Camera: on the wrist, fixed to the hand. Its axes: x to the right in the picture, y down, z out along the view.
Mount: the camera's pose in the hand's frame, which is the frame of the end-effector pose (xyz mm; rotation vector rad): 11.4 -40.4 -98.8 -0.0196 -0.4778 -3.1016
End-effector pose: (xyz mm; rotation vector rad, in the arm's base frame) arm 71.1 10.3 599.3 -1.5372 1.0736 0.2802
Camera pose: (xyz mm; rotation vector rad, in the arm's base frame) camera 70.1 -86.0 646.7 -1.2425 -2.0839 -1.3332
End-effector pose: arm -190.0 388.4 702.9 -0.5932 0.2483 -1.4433
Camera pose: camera -272.7 353.9 643.8 0.4910 0.8411 1.5040
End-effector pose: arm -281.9 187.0 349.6 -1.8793 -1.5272 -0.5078
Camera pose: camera -307.8 130.6 437.2 -1.4543 2.0303 0.5843
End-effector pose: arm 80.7 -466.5 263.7 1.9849 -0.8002 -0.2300
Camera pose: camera 153.1 -390.0 284.4 -0.8899 -2.1126 1.7217
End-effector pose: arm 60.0 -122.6 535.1 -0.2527 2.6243 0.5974
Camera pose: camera 23.8 -203.8 595.3 -2.3365 -0.3176 -0.5026
